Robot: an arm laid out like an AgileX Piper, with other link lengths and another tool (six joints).
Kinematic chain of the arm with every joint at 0, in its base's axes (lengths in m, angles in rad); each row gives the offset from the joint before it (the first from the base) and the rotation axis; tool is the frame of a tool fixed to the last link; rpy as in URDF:
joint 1: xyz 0 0 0.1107 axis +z
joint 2: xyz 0 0 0 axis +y
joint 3: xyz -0.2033 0 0.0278 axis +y
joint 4: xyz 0.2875 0 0.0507 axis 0.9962 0 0.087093
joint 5: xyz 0 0 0 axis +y
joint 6: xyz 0.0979 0 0.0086 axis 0.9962 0 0.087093
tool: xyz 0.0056 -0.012 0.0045 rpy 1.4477 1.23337 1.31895
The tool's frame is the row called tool.
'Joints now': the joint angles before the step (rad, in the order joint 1, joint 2, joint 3, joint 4, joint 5, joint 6). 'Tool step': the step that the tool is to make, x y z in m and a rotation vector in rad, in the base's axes. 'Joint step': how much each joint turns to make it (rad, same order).
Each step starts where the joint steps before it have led.
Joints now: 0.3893 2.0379 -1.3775 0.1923 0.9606 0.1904
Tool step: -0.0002 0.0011 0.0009 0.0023 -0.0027 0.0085
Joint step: 0.0025 -0.0024 0.0001 0.0017 0.0001 -0.0070
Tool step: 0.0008 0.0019 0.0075 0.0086 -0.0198 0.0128
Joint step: 0.0036 -0.0197 0.0001 0.0011 -0.0003 -0.0101
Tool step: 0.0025 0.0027 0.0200 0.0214 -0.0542 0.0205
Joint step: 0.0039 -0.0521 0.0001 0.0009 -0.0034 -0.0180
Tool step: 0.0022 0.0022 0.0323 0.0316 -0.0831 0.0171
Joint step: 0.0033 -0.0830 -0.0005 -0.0008 -0.0031 -0.0144
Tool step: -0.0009 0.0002 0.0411 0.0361 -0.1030 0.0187
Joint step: 0.0021 -0.1060 0.0001 -0.0032 -0.0005 -0.0163
